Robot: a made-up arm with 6 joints.
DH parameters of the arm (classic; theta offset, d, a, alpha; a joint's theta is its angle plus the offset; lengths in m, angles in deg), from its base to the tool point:
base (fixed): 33.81 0 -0.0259 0
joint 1: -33.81 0.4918 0.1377 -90
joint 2: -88.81 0 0.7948 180
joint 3: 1.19 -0.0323 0.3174 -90
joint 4: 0 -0.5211 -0.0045 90
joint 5: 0 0.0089 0.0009 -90
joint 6: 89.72 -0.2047 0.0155 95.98
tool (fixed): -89.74 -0.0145 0 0
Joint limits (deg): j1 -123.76..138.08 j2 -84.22..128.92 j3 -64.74..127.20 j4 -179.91..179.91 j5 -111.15..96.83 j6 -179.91..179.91
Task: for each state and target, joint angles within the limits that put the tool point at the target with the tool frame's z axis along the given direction. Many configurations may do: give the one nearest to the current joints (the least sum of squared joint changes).
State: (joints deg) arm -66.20 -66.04 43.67 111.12 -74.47 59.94
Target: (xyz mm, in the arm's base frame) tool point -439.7 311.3 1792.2 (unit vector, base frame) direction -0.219 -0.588 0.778
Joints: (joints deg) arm -46.86 -24.17 51.41 144.25 -100.99 30.54
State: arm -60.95 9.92 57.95 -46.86 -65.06 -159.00
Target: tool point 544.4 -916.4 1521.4 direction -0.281 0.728 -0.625
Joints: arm -69.30 34.53 54.48 -64.41 -88.21 -162.64
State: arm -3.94 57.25 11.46 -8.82 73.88 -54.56
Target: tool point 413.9 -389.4 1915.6 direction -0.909 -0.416 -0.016
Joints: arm -42.79 0.45 14.08 -6.48 79.11 -65.72
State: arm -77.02 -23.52 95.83 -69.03 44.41 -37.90
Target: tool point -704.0 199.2 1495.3 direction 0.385 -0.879 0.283
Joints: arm -26.38 -10.57 122.86 -74.90 48.45 -59.99
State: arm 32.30 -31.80 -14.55 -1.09 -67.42 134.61
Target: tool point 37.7 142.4 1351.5 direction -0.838 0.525 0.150
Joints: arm 32.71 -41.40 -27.42 -26.98 -78.05 114.18
